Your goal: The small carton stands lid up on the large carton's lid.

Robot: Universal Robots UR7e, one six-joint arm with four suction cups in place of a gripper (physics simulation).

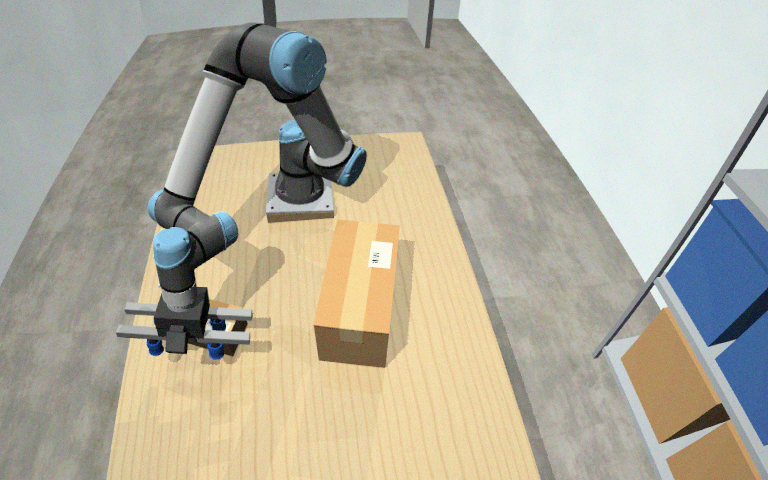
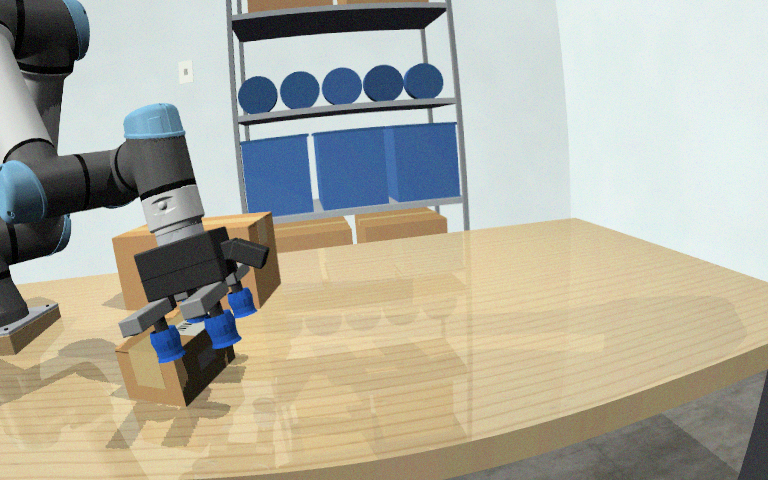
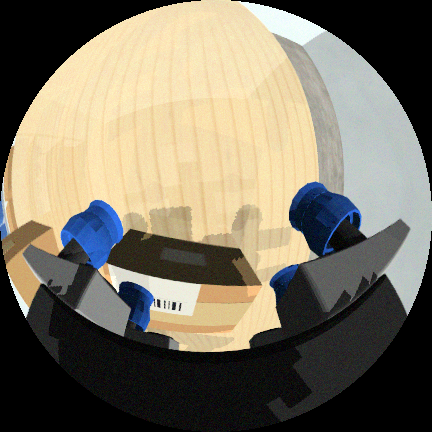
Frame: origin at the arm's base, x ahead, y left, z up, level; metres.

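Seen in the pictures: hand, its tool point: [image 1: 188, 339] [image 2: 212, 333] [image 3: 206, 261]; arm's base, origin of its link: [image 1: 299, 189].
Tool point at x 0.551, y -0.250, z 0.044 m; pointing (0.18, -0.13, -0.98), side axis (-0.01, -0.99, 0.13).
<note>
Offsets run from my tool point to a thing's middle. Level surfaces: height alone.
The small carton @(dx -0.066, dy +0.036, dz -0.040 m) [image 1: 236, 326] [image 2: 146, 369] [image 3: 181, 261] is at the table's left side, tipped at an angle, its labelled lid facing up under my suction gripper [image 1: 186, 338] [image 2: 206, 323] [image 3: 209, 257]. The gripper is tilted the same way. Its two left cups press on the lid, and its two right cups hang past the carton's edge over bare table. The large carton @(dx -0.114, dy +0.403, dz +0.001 m) [image 1: 355, 289] [image 2: 126, 269] lies lid up in the middle of the table, to the right of the gripper, with a white label near its far end.
The wooden table @(dz -0.077 m) [image 1: 452, 361] [image 2: 477, 310] [image 3: 181, 100] carries the robot base [image 1: 298, 207] at its back. A shelf rack [image 2: 459, 154] [image 1: 627, 310] with blue boxes, blue cylinders and brown cartons stands beyond the table's right side. Grey floor surrounds the table.
</note>
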